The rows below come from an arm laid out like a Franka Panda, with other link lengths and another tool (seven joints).
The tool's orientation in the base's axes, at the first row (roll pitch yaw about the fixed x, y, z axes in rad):
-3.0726, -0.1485, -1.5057
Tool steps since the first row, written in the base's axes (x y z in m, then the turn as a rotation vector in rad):
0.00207, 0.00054, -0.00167, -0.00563, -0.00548, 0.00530
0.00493, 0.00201, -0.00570, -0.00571, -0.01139, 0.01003
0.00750, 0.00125, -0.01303, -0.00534, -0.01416, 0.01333
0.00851, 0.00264, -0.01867, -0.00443, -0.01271, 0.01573
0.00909, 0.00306, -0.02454, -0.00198, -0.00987, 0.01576
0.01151, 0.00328, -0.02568, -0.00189, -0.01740, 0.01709
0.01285, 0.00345, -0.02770, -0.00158, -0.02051, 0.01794
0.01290, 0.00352, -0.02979, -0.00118, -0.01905, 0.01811
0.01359, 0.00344, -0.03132, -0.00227, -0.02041, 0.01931
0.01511, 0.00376, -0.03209, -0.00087, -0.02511, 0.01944
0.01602, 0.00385, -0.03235, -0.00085, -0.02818, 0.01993
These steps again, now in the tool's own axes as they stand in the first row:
-0.00065, -0.00199, 0.00173, 0.00583, 0.00565, -0.00489
-0.00251, -0.00467, 0.00572, 0.01236, 0.00585, -0.00872
-0.00268, -0.00667, 0.01327, 0.01560, 0.00547, -0.01155
-0.00482, -0.00739, 0.01871, 0.01459, 0.00429, -0.01405
-0.00607, -0.00760, 0.02449, 0.01195, 0.00164, -0.01430
-0.00630, -0.00995, 0.02577, 0.01958, 0.00202, -0.01453
-0.00668, -0.01115, 0.02784, 0.02279, 0.00189, -0.01490
-0.00705, -0.01107, 0.02990, 0.02140, 0.00137, -0.01524
-0.00715, -0.01164, 0.03148, 0.02285, 0.00247, -0.01632
-0.00749, -0.01313, 0.03231, 0.02760, 0.00143, -0.01566
-0.00756, -0.01402, 0.03262, 0.03070, 0.00160, -0.01571

